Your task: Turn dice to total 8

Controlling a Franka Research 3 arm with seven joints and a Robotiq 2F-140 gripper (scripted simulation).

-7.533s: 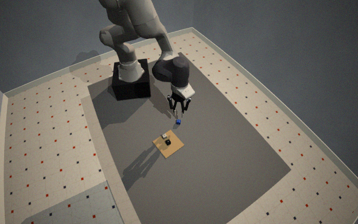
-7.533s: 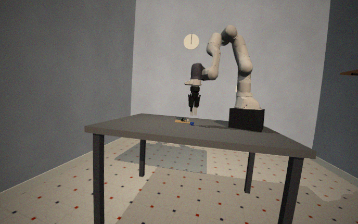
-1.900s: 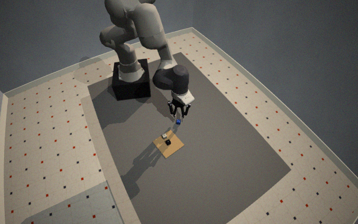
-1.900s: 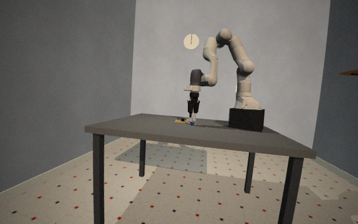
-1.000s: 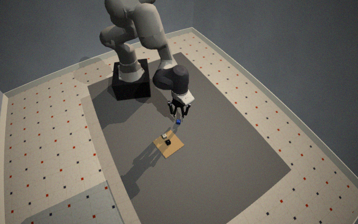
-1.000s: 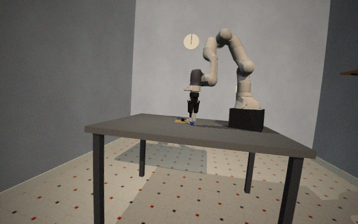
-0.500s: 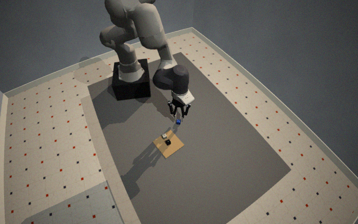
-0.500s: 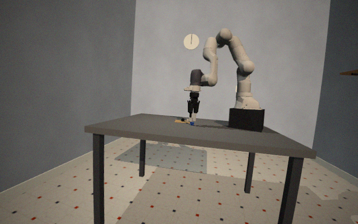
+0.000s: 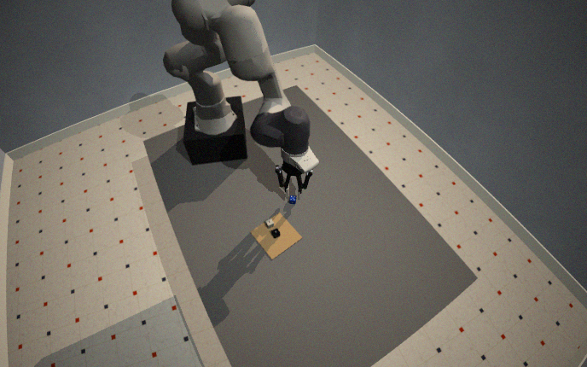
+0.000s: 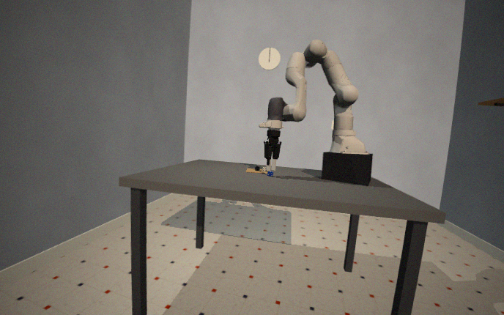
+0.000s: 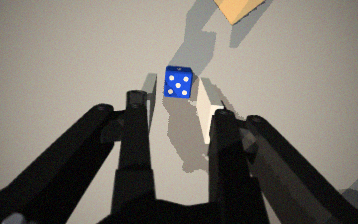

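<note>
Right now the blue die is 50 mm below my hand. From my hand the other things lie so: black die 120 mm to the right, 110 mm ahead, 50 mm below; then white die 130 mm to the right, 60 mm ahead, 50 mm below; then tan mat 120 mm to the right, 110 mm ahead, 60 mm below.
</note>
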